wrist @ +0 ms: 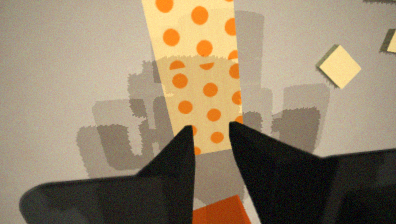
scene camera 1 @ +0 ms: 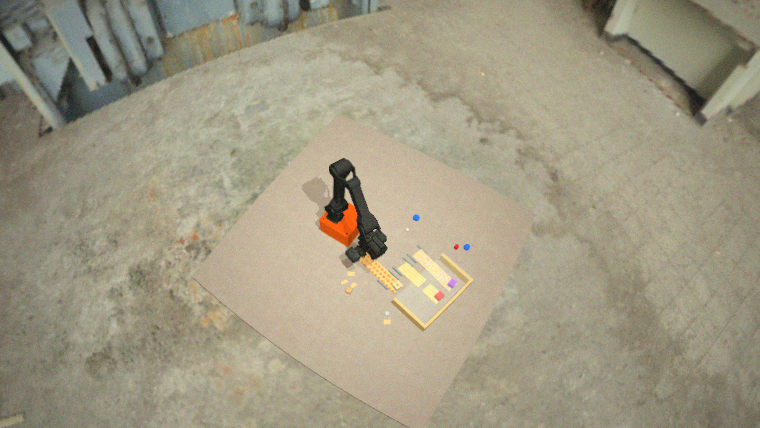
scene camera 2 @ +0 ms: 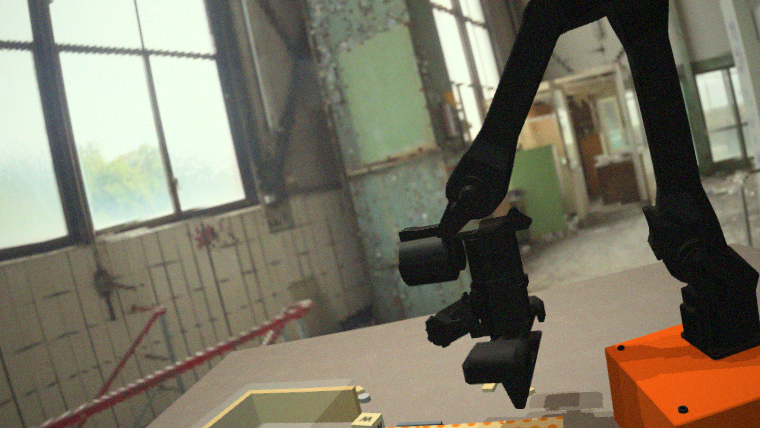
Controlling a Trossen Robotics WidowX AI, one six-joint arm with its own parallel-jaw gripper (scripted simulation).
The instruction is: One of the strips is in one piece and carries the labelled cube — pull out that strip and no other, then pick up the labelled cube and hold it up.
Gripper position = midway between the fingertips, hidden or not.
Observation:
In view: the gripper (scene camera 2: 522, 402) and a dotted strip (wrist: 196, 55).
The gripper is seen too in the wrist view (wrist: 210, 130).

